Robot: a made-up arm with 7 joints.
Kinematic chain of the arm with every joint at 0, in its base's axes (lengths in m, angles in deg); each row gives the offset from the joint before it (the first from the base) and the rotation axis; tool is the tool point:
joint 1: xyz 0 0 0.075 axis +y
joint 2: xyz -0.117 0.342 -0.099 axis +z
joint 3: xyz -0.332 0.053 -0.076 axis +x
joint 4: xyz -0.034 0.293 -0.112 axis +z
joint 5: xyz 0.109 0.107 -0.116 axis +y
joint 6: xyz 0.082 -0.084 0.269 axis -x
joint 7: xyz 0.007 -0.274 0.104 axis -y
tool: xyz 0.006 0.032 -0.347
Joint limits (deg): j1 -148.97..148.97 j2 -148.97..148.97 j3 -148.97..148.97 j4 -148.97..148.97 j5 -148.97..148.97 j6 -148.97..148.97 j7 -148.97..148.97
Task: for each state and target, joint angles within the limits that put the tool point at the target. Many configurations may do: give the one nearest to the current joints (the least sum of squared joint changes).
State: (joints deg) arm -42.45 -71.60 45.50 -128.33 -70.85 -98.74 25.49
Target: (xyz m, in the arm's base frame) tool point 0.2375 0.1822 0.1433
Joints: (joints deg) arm -41.39 -111.26 34.51 -109.89 -93.96 -131.09 4.10
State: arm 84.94 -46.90 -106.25 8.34 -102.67 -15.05 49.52
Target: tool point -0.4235 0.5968 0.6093
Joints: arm 77.56 -21.80 -111.54 -4.13 -118.10 -13.33 54.44
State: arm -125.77 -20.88 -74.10 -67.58 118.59 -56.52 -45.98
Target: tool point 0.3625 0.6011 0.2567
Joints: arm -148.97 -49.29 -55.93 -61.46 108.89 -65.01 -50.96
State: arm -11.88 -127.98 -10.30 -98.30 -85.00 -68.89 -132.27
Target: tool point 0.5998 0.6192 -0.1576
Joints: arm -28.28 -145.42 -2.18 -77.50 -96.53 -107.79 -148.97
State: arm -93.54 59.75 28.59 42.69 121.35 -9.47 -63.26
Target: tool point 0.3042 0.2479 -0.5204
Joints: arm -103.13 91.52 17.13 61.14 126.20 -19.86 -53.40
